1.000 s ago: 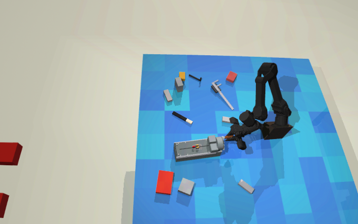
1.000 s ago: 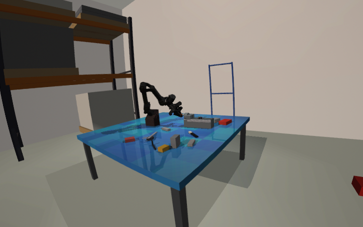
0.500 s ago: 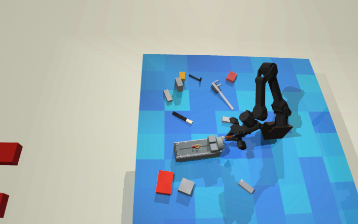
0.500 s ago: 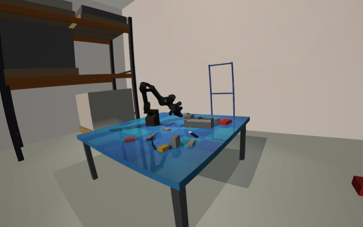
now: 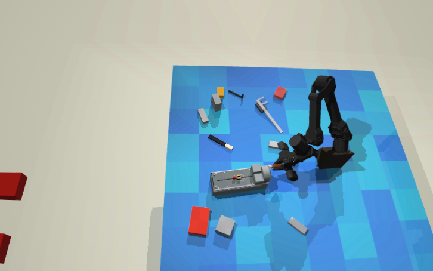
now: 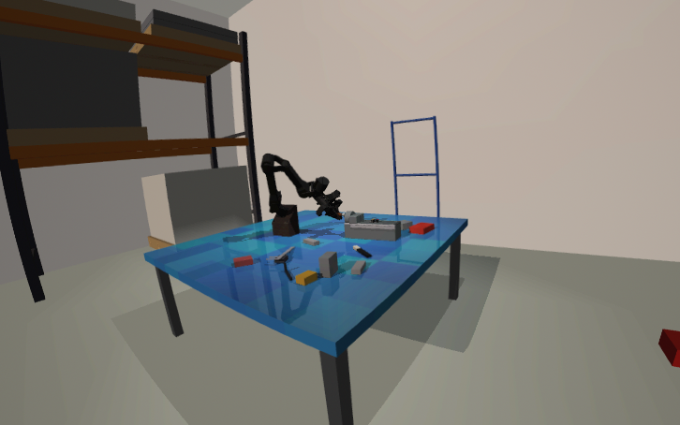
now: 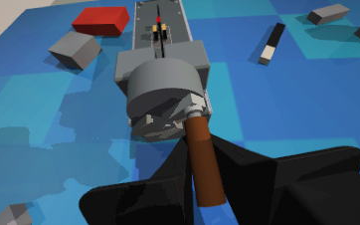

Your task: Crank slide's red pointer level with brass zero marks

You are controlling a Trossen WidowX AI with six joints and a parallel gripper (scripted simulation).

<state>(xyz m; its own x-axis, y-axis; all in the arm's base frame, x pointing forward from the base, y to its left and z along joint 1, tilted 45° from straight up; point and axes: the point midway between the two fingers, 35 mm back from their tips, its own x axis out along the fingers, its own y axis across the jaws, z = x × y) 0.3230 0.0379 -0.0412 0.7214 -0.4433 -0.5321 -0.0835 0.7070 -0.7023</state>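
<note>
The brown crank handle is 20 mm behind my gripper tip and 20 mm above it. Also, from my gripper tip: red block: 510 mm to the right, 150 mm behind, 80 mm below; then red pointer: 180 mm ahead, 30 mm to the left, 10 mm below; then black key: 500 mm to the right, 90 mm ahead, 80 mm below.
</note>
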